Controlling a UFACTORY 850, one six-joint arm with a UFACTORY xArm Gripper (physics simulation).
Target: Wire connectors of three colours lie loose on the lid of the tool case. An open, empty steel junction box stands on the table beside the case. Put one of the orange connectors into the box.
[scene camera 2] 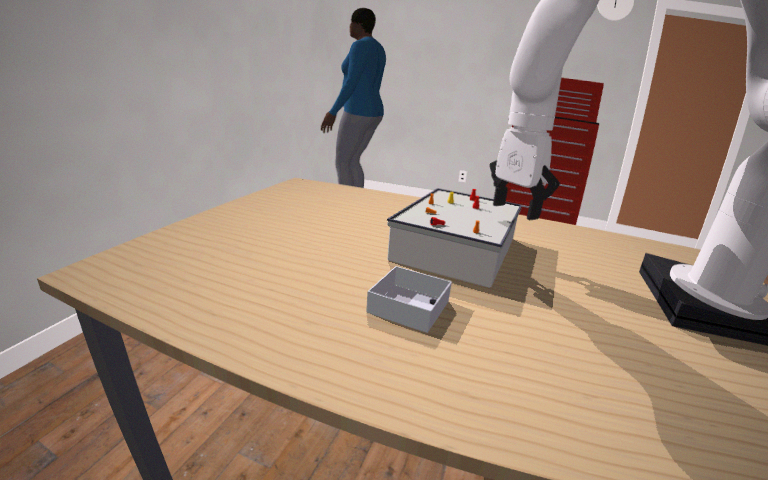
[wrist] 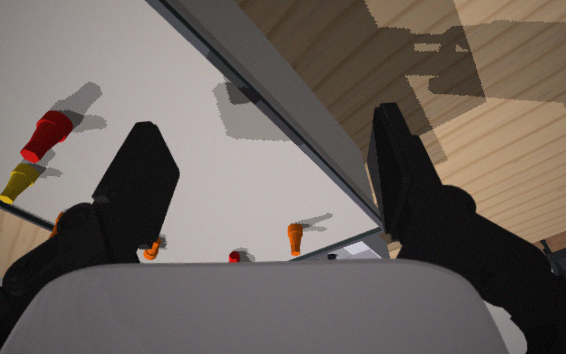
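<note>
Three orange connectors are on the lid of the tool case [scene camera 2: 441, 252] [wrist: 225, 190]. One orange connector [scene camera 2: 476, 226] [wrist: 295, 238] stands near the lid's corner by the box. A second orange connector [scene camera 2: 430, 210] [wrist: 151, 249] lies on its side. A third orange connector [scene camera 2: 431, 199] [wrist: 58, 223] stands at the far left, mostly hidden by a finger in the wrist view. The open steel junction box [scene camera 2: 396, 309] [wrist: 362, 248] stands beside the case. My gripper [scene camera 2: 516, 209] [wrist: 266, 140] is open and empty, above the lid's right edge, apart from the connectors.
A yellow connector [scene camera 2: 451, 197] [wrist: 21, 181] and two red connectors [scene camera 2: 473, 194] [scene camera 2: 476, 202] stand towards the lid's back. Another red connector [scene camera 2: 436, 221] [wrist: 234, 257] lies near its front edge. A person [scene camera 2: 364, 79] stands behind the table [scene camera 2: 254, 271], and a red tool cabinet [scene camera 2: 583, 135] behind the arm.
</note>
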